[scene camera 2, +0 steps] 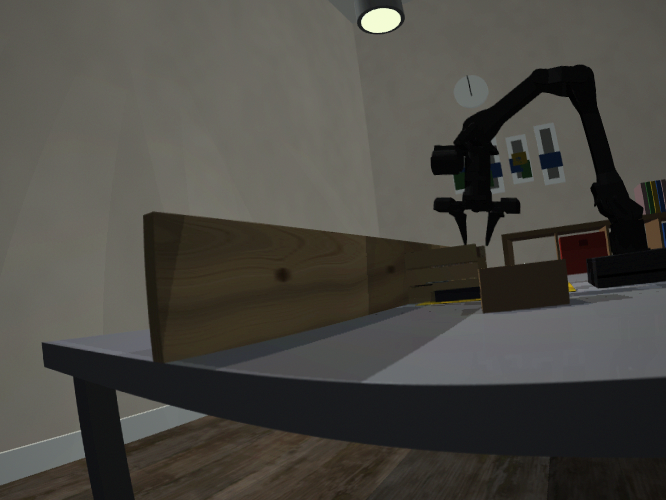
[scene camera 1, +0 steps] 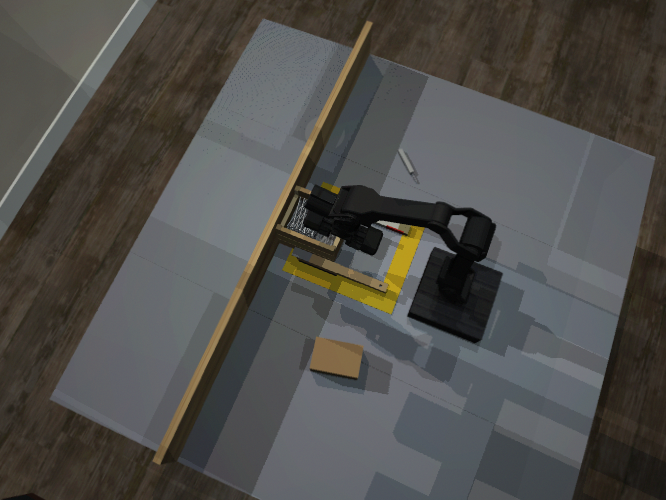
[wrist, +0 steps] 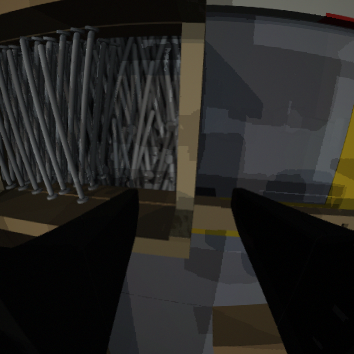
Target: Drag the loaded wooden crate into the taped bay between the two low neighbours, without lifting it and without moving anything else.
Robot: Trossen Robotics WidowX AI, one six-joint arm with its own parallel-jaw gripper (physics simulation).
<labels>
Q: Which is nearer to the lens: the red-tipped strip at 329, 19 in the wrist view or the low brown block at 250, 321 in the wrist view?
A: The red-tipped strip.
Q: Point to a low brown block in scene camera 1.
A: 337, 358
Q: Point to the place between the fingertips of my gripper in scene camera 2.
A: At 476, 245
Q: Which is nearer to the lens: the wooden crate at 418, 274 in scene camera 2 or the low brown block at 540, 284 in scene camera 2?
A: The low brown block.
</labels>
